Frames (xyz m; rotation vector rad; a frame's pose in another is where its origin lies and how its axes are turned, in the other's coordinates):
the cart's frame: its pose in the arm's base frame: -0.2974 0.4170 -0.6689 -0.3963 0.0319 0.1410
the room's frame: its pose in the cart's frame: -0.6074 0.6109 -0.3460 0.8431 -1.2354 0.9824
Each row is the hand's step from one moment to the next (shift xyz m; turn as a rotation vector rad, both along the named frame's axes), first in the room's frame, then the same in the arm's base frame.
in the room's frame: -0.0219 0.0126 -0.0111 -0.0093 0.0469 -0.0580
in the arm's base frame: -0.0106 0.0005 -0.0255 -0.0331 0.0531 -0.0416
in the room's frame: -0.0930 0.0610 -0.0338 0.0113 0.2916 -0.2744
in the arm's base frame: -0.0552 -0.0073 -0.1020 -0.2224 0.2946 -0.1556
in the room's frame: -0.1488 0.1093 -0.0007 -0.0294 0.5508 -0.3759
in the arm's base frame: -0.1117 -0.0535 -0.1369 -0.4537 0.4120 -0.2645
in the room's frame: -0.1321 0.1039 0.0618 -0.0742 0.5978 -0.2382
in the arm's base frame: -0.1198 -0.0979 -0.0902 -0.5318 0.2844 -0.2364
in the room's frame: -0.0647 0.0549 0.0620 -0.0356 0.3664 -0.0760
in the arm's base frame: -0.0696 -0.0734 -0.0283 -0.3412 0.1213 -0.1007
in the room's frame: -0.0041 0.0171 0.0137 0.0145 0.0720 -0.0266
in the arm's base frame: -0.0199 -0.0099 0.0020 -0.0637 0.0446 -0.0074
